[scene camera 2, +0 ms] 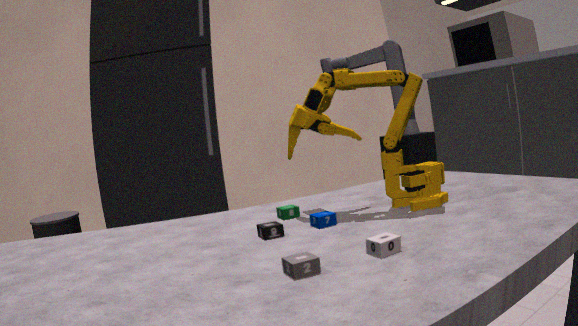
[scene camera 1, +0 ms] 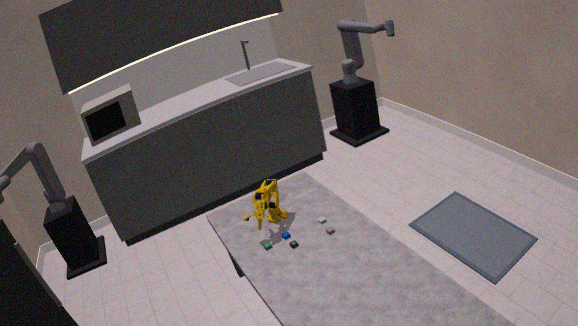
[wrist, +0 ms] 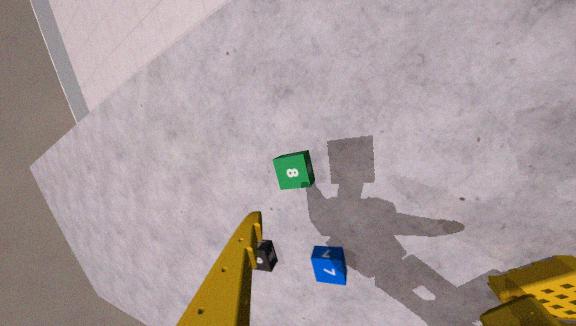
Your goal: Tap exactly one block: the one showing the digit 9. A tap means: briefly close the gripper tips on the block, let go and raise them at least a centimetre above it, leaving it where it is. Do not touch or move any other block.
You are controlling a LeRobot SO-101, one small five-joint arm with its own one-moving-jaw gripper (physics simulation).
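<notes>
The black block with the digit 9 point(scene camera 1: 294, 244) point(scene camera 2: 270, 230) point(wrist: 267, 255) rests on the table, partly hidden by the notched fixed jaw in the wrist view, where its digit is small. My gripper point(scene camera 1: 252, 224) point(scene camera 2: 325, 149) is wide open and empty, high above the table. It is apart from every block; the fixed jaw points down and the moving jaw is swung out toward the arm's base. A green block with an 8 point(scene camera 1: 268, 246) point(scene camera 2: 288, 212) point(wrist: 293, 171) and a blue block with a 7 point(scene camera 1: 286, 235) point(scene camera 2: 323, 220) point(wrist: 329, 265) lie near the black one.
A grey block with a 2 point(scene camera 1: 330, 231) point(scene camera 2: 301, 266) and a white block with a 0 point(scene camera 1: 322, 220) point(scene camera 2: 383, 245) lie farther off on the table point(scene camera 1: 350, 280) point(scene camera 2: 175, 280) point(wrist: 175, 125). The arm's shadow falls beside the green block and partly over the blue one.
</notes>
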